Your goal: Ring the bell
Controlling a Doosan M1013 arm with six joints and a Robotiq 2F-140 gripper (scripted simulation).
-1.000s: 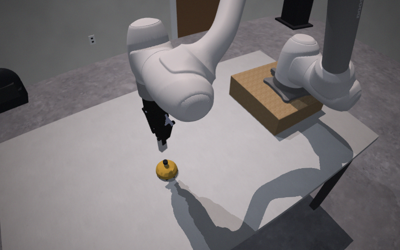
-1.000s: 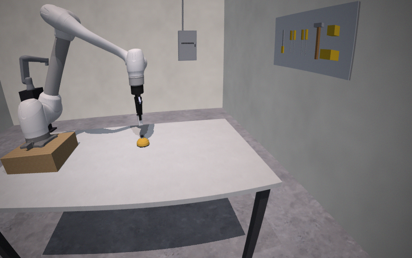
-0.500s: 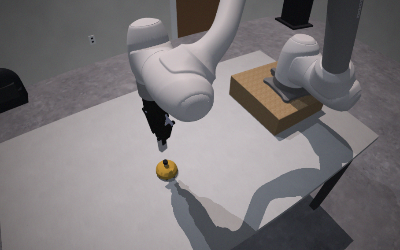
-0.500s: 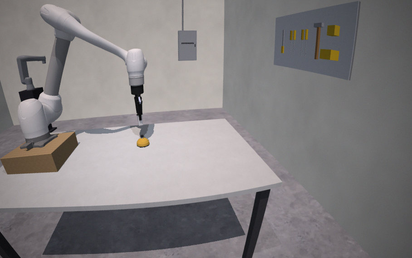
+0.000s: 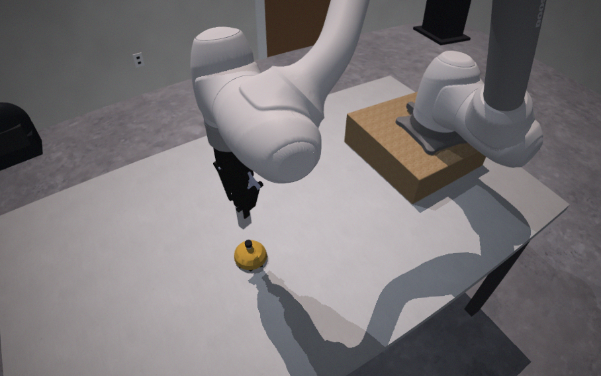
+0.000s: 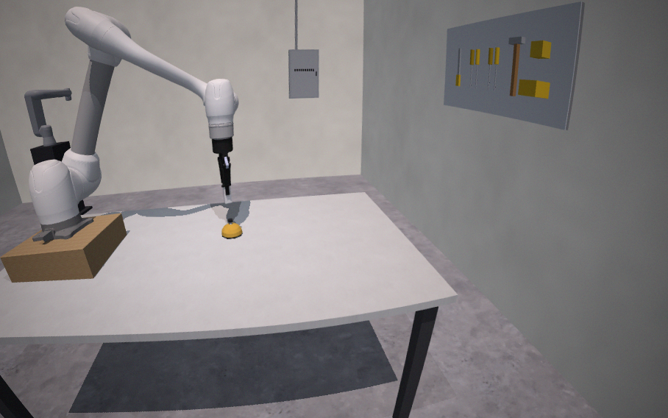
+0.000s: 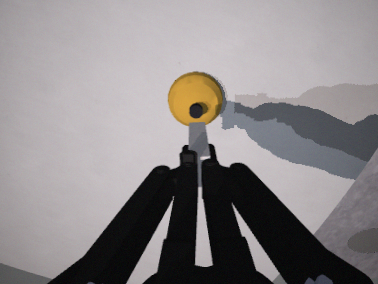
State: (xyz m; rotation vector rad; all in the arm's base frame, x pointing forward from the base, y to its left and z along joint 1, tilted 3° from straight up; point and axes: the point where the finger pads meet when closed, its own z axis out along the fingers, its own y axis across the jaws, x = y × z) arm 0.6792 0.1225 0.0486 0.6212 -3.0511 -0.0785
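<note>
My hand is 110 mm above the black button. Round my hand: bell 130 mm below.
</note>
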